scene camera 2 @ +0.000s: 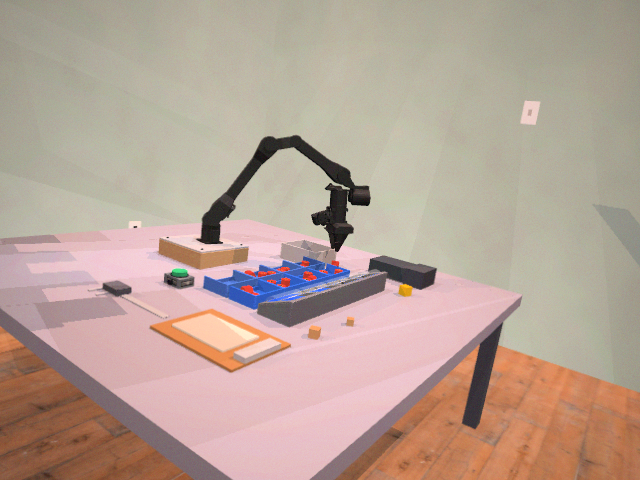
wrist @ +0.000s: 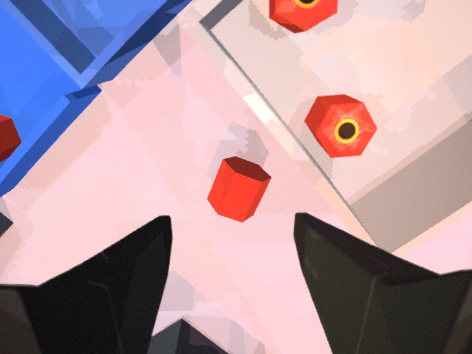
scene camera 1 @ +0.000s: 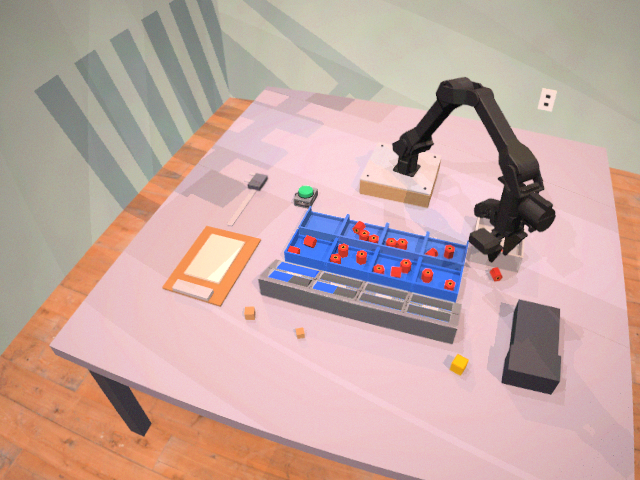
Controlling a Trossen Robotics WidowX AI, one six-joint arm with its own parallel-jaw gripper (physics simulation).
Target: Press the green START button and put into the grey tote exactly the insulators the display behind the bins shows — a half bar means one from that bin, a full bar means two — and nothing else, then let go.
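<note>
My gripper (scene camera 1: 499, 255) (scene camera 2: 338, 250) (wrist: 233, 225) is half open and empty, low over the table beside the tote. A loose red insulator (scene camera 1: 496, 273) (scene camera 2: 335, 263) (wrist: 239, 190) lies on its side on the table outside the tote, ahead of the fingertips in the wrist view. The grey tote (scene camera 1: 483, 262) (scene camera 2: 297, 251) (wrist: 420, 170) holds at least two upright insulators, one near its wall (wrist: 345, 127); the arm partly hides it. Blue bins (scene camera 1: 323, 222) hold red insulators; the back-left one is empty. The display (scene camera 1: 356, 310) shows one full and two half blue bars. The green START button (scene camera 1: 305, 191) (scene camera 2: 179, 272) is at left.
A dark grey block (scene camera 1: 535, 346) (scene camera 2: 398, 271) and a yellow cube (scene camera 1: 459, 364) (scene camera 2: 405, 290) are at the front right. Two small orange cubes (scene camera 1: 249, 313) (scene camera 1: 299, 333) lie before the display. An orange clipboard (scene camera 1: 246, 253) is at left, with a dark grey object (scene camera 1: 257, 181) behind it.
</note>
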